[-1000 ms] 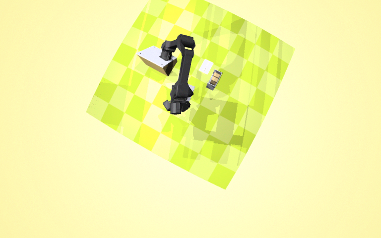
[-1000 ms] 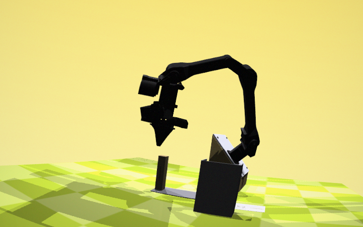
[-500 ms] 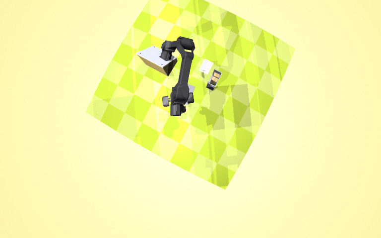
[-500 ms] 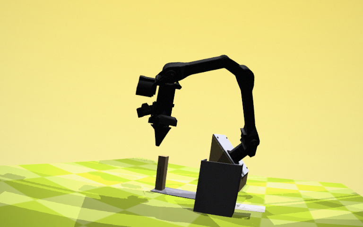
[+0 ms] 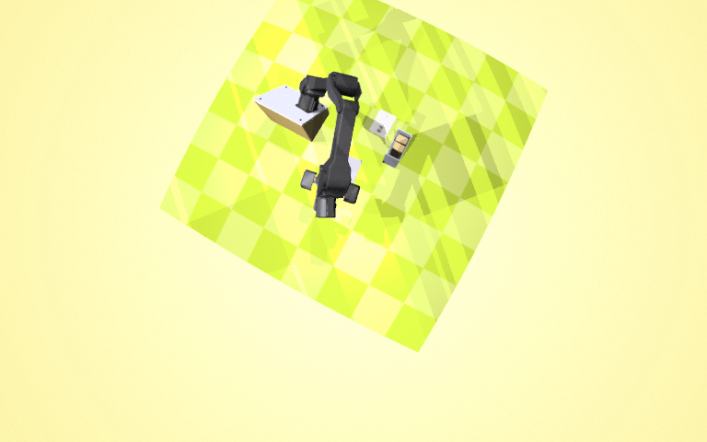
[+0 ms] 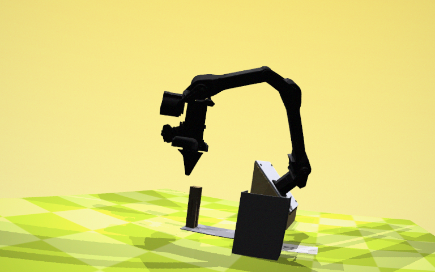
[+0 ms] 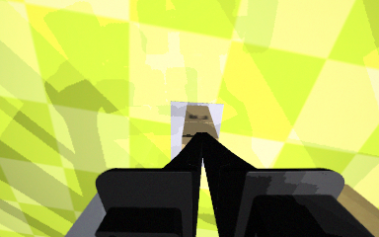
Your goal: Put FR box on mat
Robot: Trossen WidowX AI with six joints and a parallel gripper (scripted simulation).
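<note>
Now: the grey mat 2 cm behind my gripper tip, 8 cm to the left of it and 15 cm below it. The rest, counted from my gripper tip: thin white slab 2 cm behind, 34 cm to the left, 15 cm below.
</note>
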